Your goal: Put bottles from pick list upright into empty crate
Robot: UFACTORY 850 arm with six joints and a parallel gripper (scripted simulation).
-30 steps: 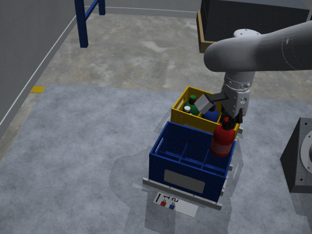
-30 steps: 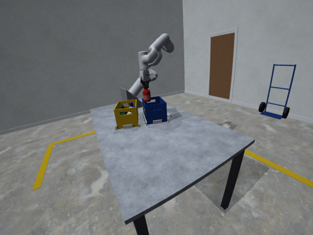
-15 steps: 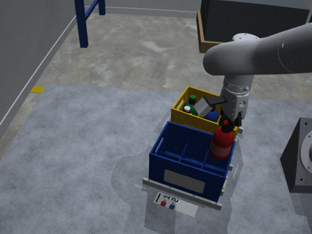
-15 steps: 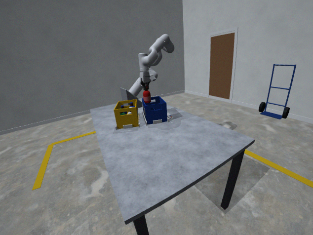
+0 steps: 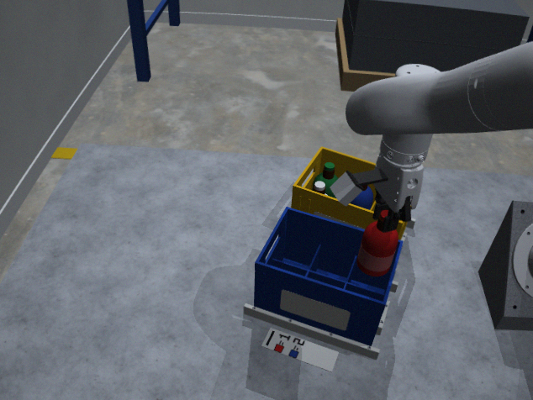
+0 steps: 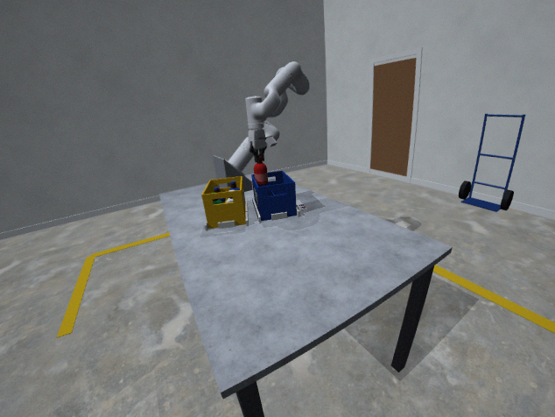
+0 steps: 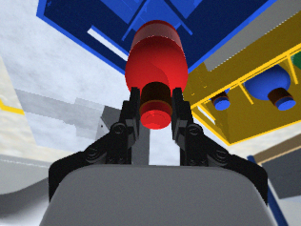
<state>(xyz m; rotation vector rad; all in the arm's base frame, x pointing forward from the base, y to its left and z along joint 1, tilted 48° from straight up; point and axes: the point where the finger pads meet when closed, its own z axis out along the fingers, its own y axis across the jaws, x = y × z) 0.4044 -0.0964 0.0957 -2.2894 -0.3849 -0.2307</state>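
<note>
Right now my hand is 7 cm above the red-label bottle. From my hand the other things lie so: white-capped bottle 11 cm ahead, 22 cm to the right, 19 cm below; then blue crate 10 cm ahead, 1 cm to the left, 19 cm below; then yellow crate 2 cm ahead, 23 cm to the right, 19 cm below.
</note>
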